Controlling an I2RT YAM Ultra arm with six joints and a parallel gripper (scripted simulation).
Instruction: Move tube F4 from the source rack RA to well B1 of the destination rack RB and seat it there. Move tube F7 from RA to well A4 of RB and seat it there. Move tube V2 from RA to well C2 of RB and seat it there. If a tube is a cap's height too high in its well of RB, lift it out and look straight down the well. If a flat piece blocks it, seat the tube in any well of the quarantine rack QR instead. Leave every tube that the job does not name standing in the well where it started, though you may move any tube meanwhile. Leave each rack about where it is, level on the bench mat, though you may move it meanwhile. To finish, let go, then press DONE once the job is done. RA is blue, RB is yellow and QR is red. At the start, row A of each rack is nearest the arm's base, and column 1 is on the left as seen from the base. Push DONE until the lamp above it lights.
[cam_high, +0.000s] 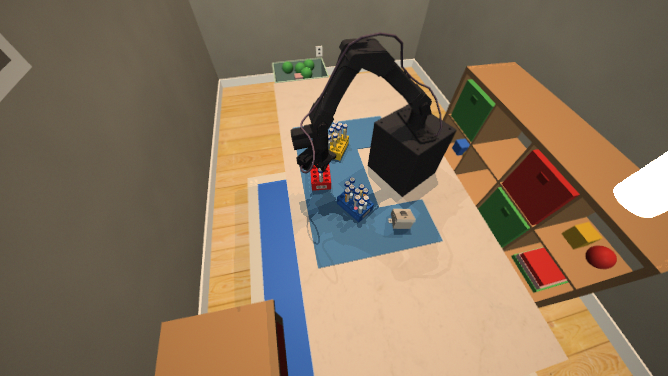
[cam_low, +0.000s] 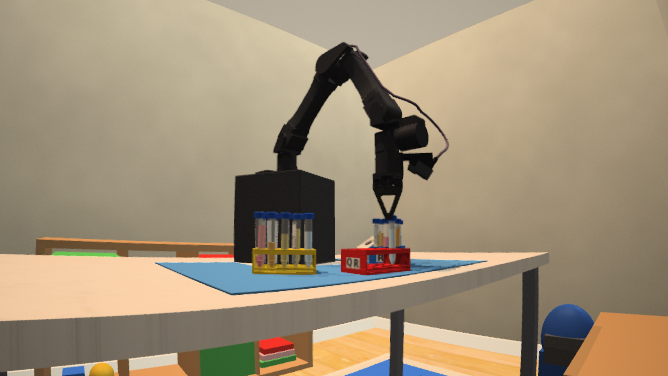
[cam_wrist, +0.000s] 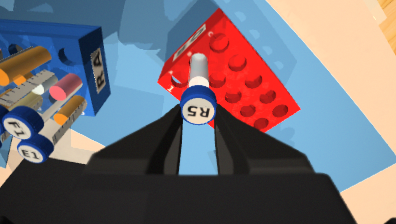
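Right now my hand is 180 mm to the left of the tube, 110 mm past it and 60 mm above it. Also, from my hand: blue rack: 140 mm to the left, 100 mm below, 100 mm behind; red rack: 100 mm below, 40 mm to the right, 10 mm behind; tube R8: 180 mm to the right, 80 mm behind, 60 mm below.
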